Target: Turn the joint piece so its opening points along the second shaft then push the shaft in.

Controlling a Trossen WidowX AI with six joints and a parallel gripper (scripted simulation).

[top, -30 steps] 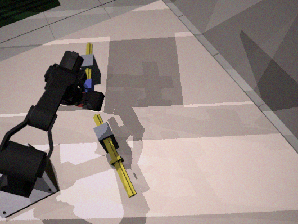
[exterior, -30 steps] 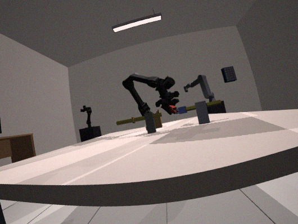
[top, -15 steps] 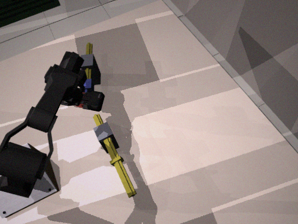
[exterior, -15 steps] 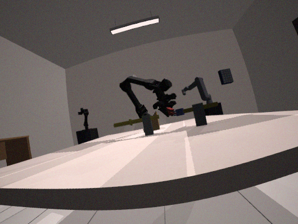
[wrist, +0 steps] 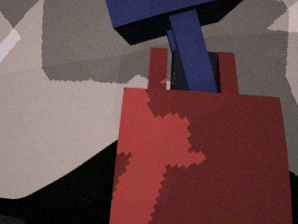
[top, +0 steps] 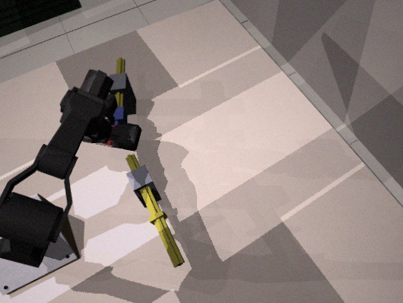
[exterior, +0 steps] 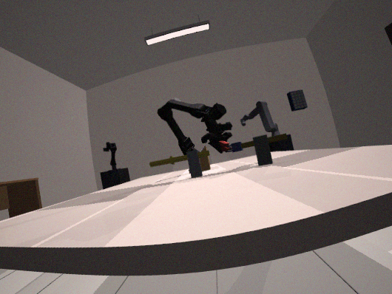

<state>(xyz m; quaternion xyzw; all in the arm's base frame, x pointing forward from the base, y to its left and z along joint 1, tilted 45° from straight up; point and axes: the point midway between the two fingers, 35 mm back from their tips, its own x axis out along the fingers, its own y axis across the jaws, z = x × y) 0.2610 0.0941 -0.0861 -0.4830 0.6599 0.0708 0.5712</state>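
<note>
The red joint piece is 30 mm above my gripper tip.
</note>
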